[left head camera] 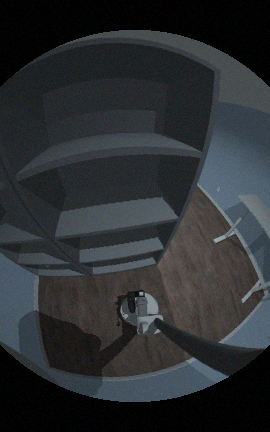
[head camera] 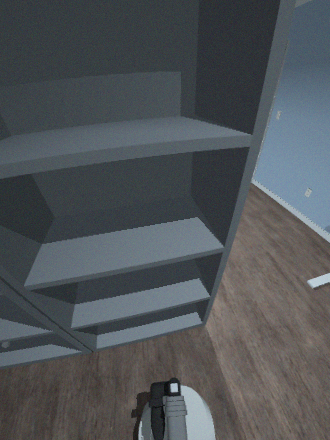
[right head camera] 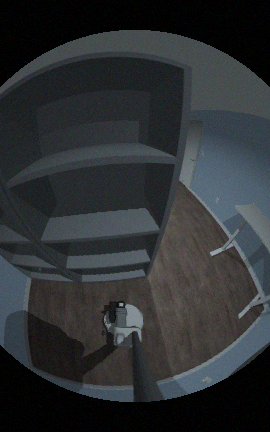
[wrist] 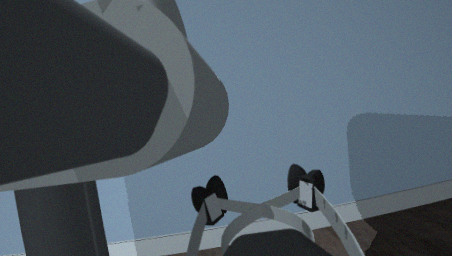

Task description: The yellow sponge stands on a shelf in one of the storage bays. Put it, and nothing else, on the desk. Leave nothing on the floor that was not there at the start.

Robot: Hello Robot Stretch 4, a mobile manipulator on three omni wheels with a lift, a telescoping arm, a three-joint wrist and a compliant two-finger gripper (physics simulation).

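Frame: origin at the robot's base, x ahead, y left, z up, level; centimetres.
Seen in the pictures: gripper, fingertip midpoint: [left head camera: 133, 326] [right head camera: 112, 336] [wrist: 256, 185].
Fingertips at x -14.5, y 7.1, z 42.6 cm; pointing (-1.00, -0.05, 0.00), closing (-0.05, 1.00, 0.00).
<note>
Pixels of each thing's middle, then the offset from my fingertips to it. "spot": a spot on its surface instead. Level surfaces: height alone.
- grey storage unit, surface spot: [right head camera: 185, 110] [left head camera: 213, 110] spot: dz +120.7, dx +72.8, dy -34.9 cm
- desk, surface height: dz +49.6 cm
- small pale round thing, body centre: [head camera: 6, 343] dz -36.6, dx +61.3, dy +125.2 cm
My gripper [wrist: 256, 185] is open in the wrist view, with its two dark fingertips apart and nothing between them; wall and floor show behind it. The grey storage unit [left head camera: 212, 115] [right head camera: 185, 110] stands in front of the robot. Its right bay shows several bare shelf boards, one of them wide and at mid height [head camera: 125, 252]. The yellow sponge cannot be made out in any view. The desk [left head camera: 257, 204] [right head camera: 254, 216] stands at the right, by the blue wall, with part of its pale top and its white legs showing.
A small pale round thing [head camera: 5, 344] shows low in the left bay, too small to name. A white desk foot [head camera: 320, 281] is on the floor at the right. A divider separates the two bays. The robot's base stands on the wood floor before the unit.
</note>
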